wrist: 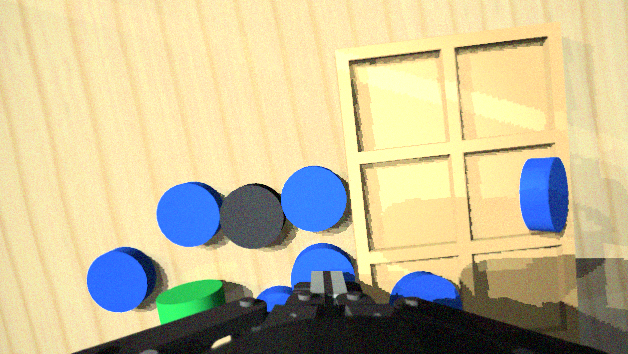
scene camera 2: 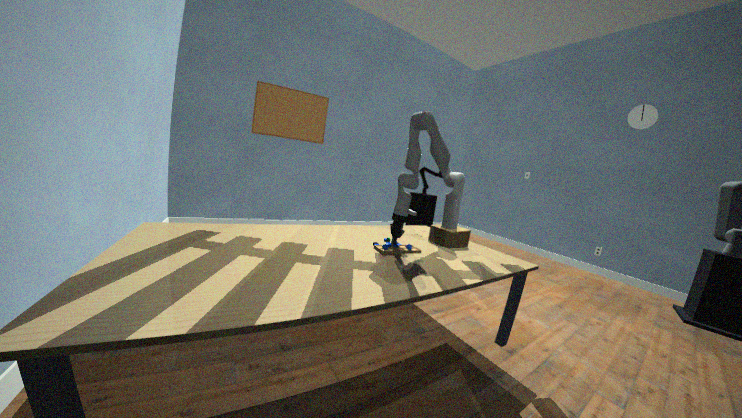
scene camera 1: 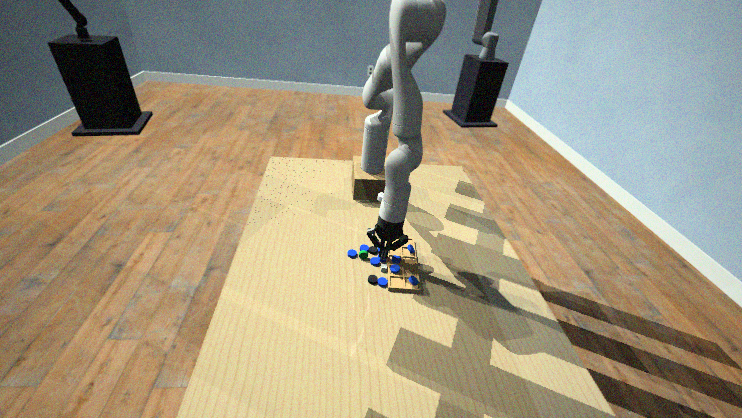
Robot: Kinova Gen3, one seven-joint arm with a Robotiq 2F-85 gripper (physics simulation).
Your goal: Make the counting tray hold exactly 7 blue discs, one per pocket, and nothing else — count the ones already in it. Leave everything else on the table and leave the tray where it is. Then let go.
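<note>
The wooden counting tray (scene camera 1: 400, 287) (scene camera 2: 397, 252) (wrist: 439, 42) lies on the table. In the wrist view one blue disc (wrist: 544, 194) stands on edge at the tray's right rim and another blue disc (wrist: 424, 286) sits in a near left pocket; the four far pockets in view are empty. Scene camera 1 shows blue discs (scene camera 1: 395, 269) (scene camera 1: 412, 279) in the tray. My gripper (scene camera 1: 386, 253) (scene camera 2: 396, 240) (wrist: 326, 293) is shut and empty, low beside the tray's left edge, just over a loose blue disc (wrist: 322, 263).
Left of the tray lie loose blue discs (wrist: 188, 213) (wrist: 313, 198) (wrist: 116, 279) (scene camera 1: 353, 253), a dark grey disc (wrist: 251, 215) and a green disc (wrist: 191, 299) (scene camera 1: 363, 255). A black disc (scene camera 1: 372, 279) and a blue disc (scene camera 1: 383, 281) lie nearer the front. The arm's wooden base block (scene camera 1: 366, 186) stands behind.
</note>
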